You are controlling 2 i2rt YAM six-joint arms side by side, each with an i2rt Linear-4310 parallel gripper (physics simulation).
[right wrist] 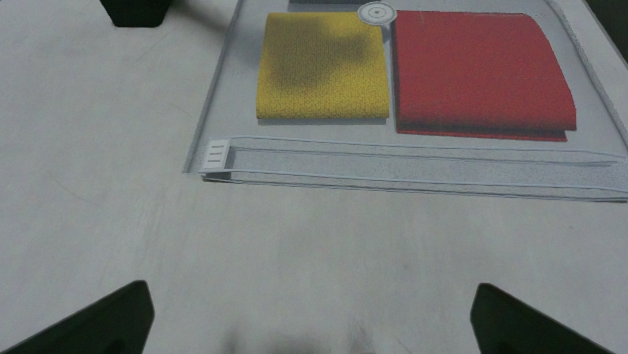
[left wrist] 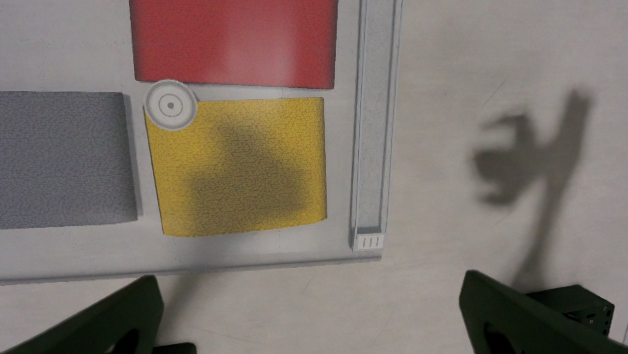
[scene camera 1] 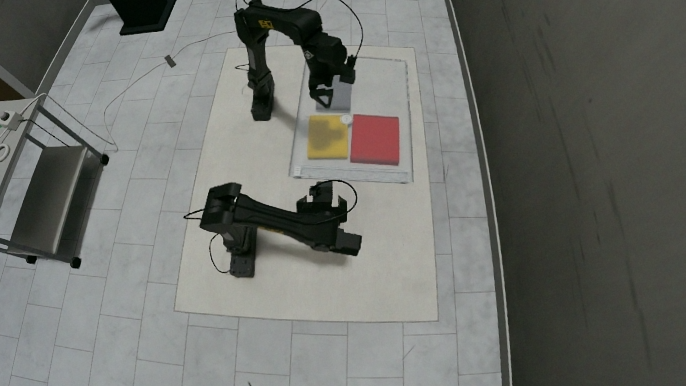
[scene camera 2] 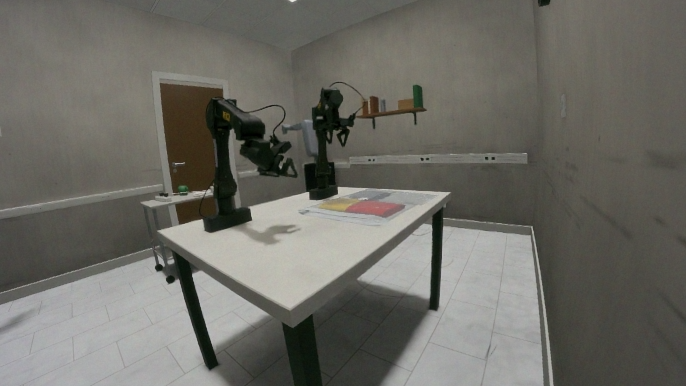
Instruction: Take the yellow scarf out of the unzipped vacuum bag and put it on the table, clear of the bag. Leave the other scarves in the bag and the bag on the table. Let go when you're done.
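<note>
The yellow scarf [scene camera 1: 327, 137] [scene camera 2: 336, 205] [left wrist: 240, 170] [right wrist: 320, 75] lies folded flat inside the clear vacuum bag [scene camera 1: 382, 90] [left wrist: 50, 50] [right wrist: 425, 167]. A red scarf [scene camera 1: 375, 140] [scene camera 2: 375, 207] [left wrist: 235, 45] [right wrist: 480, 75] lies beside it, and a grey scarf [scene camera 1: 342, 97] [left wrist: 65, 160] lies behind in scene camera 1. The bag's mouth strip runs along its lower edge there. My left gripper [scene camera 1: 324, 101] [scene camera 2: 336, 141] [left wrist: 311, 288] is open and empty, high above the bag. My right gripper [scene camera 2: 281, 175] [right wrist: 312, 297] is open and empty above the table, outside the mouth; its fingers are largely hidden in scene camera 1.
A round valve [scene camera 1: 346, 119] [left wrist: 171, 105] [right wrist: 377, 13] sits over a corner of the yellow scarf. The white slider [left wrist: 370, 242] [right wrist: 216, 154] is at one end of the mouth strip. The table [scene camera 1: 390, 280] [scene camera 2: 280, 270] carries both arm bases. A cart stands off the table's side.
</note>
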